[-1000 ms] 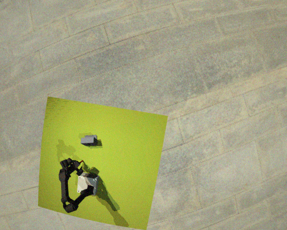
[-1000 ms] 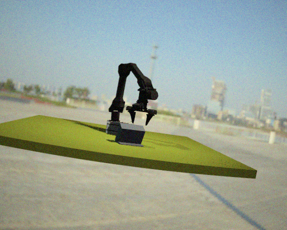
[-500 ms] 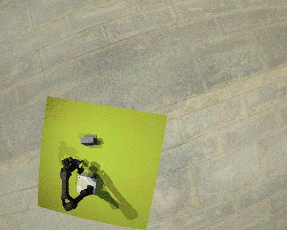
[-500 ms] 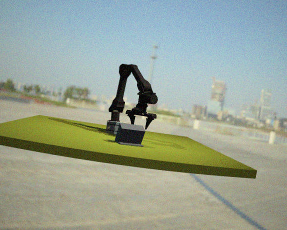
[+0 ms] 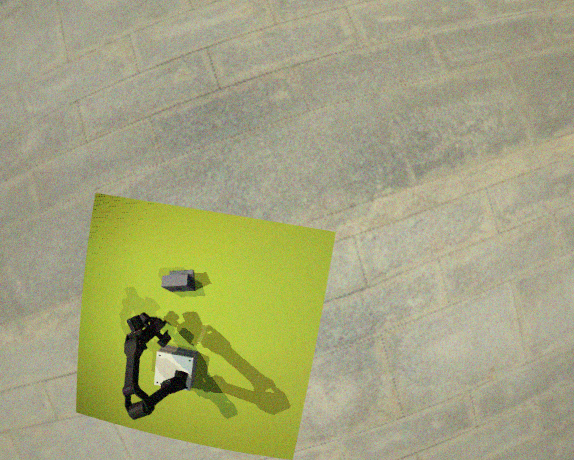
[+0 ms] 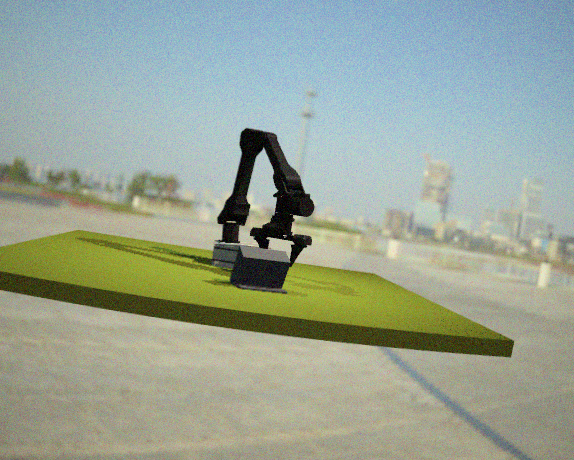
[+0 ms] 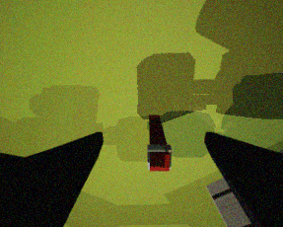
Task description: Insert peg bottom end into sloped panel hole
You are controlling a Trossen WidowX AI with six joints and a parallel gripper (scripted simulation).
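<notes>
Now: gripper tip 1 cm below the red square peg. Also, from my gripper tip: sloped panel (23 cm ahead, 4 cm to the right).
</notes>
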